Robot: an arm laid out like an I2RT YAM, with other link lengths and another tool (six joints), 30 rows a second.
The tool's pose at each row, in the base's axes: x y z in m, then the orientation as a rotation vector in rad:
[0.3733, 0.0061, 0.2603, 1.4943, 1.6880, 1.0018]
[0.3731, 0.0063, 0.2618, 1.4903, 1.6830, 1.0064]
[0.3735, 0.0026, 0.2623, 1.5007, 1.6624, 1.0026]
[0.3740, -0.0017, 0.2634, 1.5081, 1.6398, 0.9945]
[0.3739, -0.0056, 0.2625, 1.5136, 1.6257, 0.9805]
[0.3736, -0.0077, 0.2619, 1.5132, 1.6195, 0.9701]
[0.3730, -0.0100, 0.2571, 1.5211, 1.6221, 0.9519]
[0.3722, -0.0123, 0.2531, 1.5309, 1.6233, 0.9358]
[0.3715, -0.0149, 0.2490, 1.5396, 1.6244, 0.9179]
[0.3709, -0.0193, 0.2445, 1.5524, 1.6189, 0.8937]
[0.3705, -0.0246, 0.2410, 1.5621, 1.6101, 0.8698]
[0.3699, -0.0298, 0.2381, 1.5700, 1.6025, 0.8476]
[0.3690, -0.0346, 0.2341, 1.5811, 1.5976, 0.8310]
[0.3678, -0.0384, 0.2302, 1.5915, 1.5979, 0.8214]
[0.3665, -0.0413, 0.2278, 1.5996, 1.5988, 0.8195]
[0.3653, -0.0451, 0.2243, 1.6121, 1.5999, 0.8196]
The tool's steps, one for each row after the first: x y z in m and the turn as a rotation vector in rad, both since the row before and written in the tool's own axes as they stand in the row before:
[0.0002, 0.0012, -0.0009, -0.0065, -0.0001, 0.0002]
[-0.0037, 0.0004, -0.0003, -0.0057, -0.0147, 0.0104]
[-0.0043, 0.0010, -0.0005, -0.0071, -0.0187, 0.0073]
[-0.0039, -0.0010, 0.0000, -0.0012, -0.0174, 0.0018]
[-0.0021, -0.0007, -0.0001, -0.0008, -0.0105, -0.0027]
[-0.0022, -0.0046, 0.0016, 0.0115, -0.0101, -0.0025]
[-0.0022, -0.0040, 0.0011, 0.0112, -0.0094, 0.0000]
[-0.0025, -0.0040, 0.0013, 0.0111, -0.0106, -0.0013]
[-0.0043, -0.0044, 0.0016, 0.0116, -0.0184, 0.0009]
[-0.0052, -0.0034, 0.0014, 0.0080, -0.0202, 0.0000]
[-0.0051, -0.0030, 0.0011, 0.0073, -0.0184, -0.0008]
[-0.0046, -0.0041, 0.0015, 0.0091, -0.0130, 0.0026]
[-0.0036, -0.0041, 0.0012, 0.0094, -0.0053, 0.0031]
[-0.0028, -0.0028, 0.0003, 0.0060, -0.0001, 0.0042]
[-0.0036, -0.0037, 0.0011, 0.0081, 0.0016, 0.0077]

